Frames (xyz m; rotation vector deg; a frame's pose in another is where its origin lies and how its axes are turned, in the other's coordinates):
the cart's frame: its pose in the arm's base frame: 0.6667 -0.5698 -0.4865 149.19 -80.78 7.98
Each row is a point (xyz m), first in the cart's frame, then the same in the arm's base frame.
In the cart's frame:
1: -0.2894 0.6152 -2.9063
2: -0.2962 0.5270 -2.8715
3: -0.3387 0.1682 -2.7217
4: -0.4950 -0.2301 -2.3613
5: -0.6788 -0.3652 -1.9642
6: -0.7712 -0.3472 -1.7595
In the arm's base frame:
1: -0.0009 -0.0826 2.3816
2: 0.0692 -0.0368 2.3366
3: 0.3461 0.1604 2.1431
4: 0.5934 0.4301 1.7200
5: 0.6052 0.5742 1.2854
6: 0.5392 0.5996 1.0715

